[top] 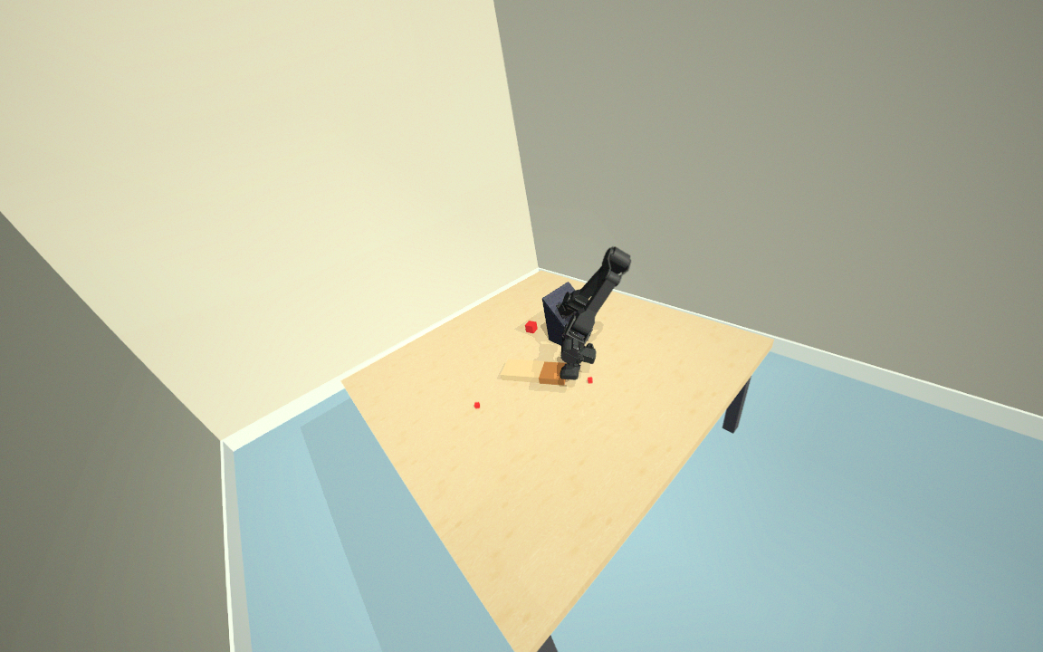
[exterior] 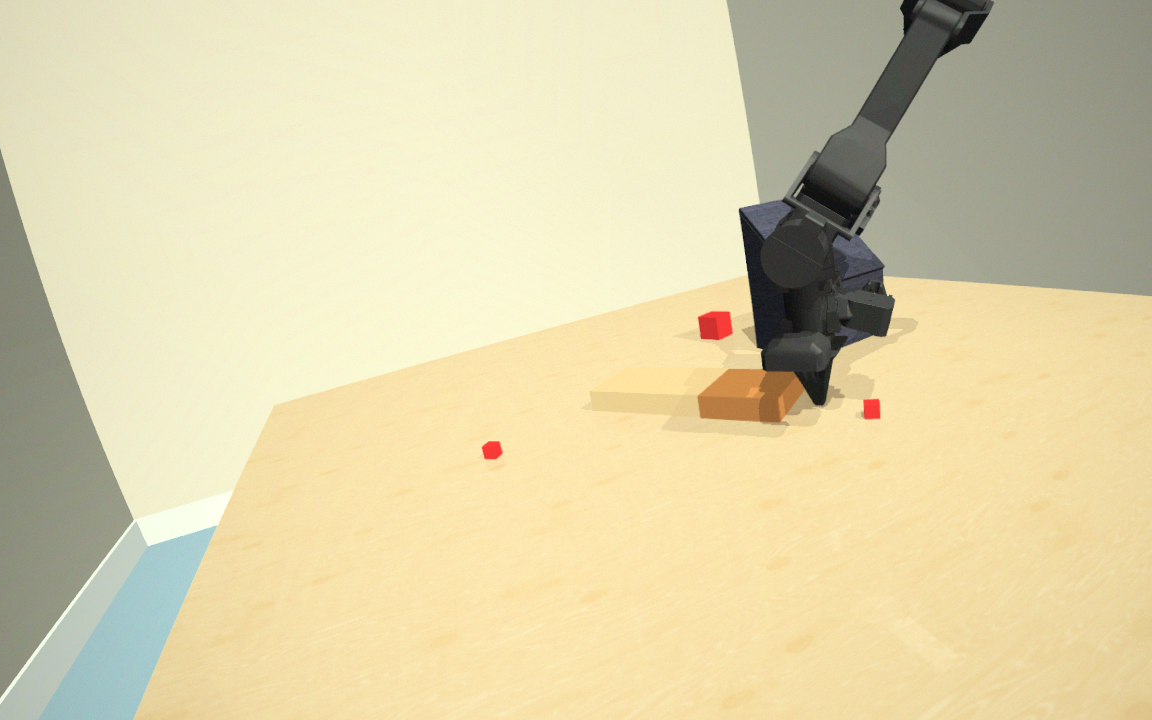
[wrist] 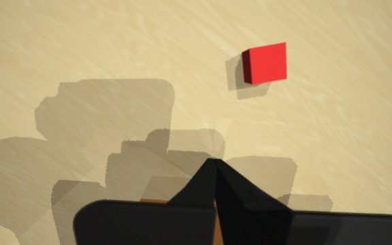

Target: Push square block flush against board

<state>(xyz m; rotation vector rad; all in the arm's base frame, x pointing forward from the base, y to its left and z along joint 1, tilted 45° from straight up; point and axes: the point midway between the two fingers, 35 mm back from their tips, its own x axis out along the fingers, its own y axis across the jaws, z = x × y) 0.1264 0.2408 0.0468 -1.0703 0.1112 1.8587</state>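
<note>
Now: gripper tip 5 cm short of the orange-brown square block, 6 cm to the left of it and 1 cm below it. Round my gripper tip: pale board 13 cm ahead, 16 cm to the right, 1 cm above.
</note>
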